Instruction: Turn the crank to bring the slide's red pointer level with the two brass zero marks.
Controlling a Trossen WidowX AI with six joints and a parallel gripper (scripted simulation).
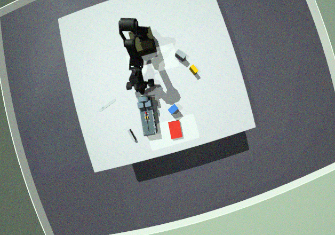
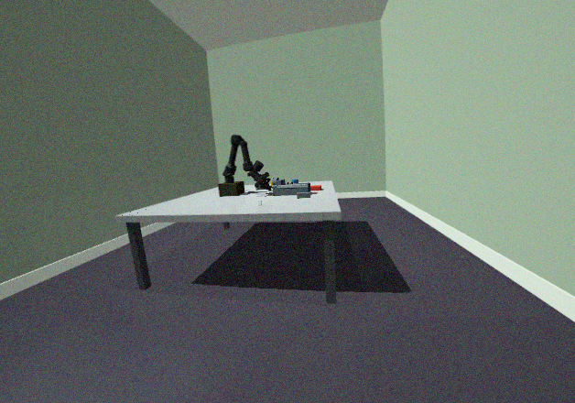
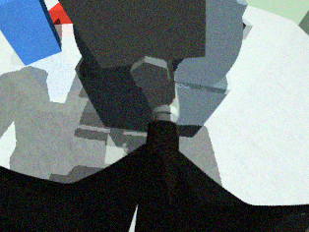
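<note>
The crank handle is 2 cm behind my gripper tip and 2 cm above it. Round my gripper tip: red pointer: 13 cm ahead, 5 cm above, 2 cm to the right; then blue block: 18 cm ahead, 16 cm to the left, 1 cm above; then pale strip: 28 cm to the right, 4 cm below, 3 cm behind.
</note>
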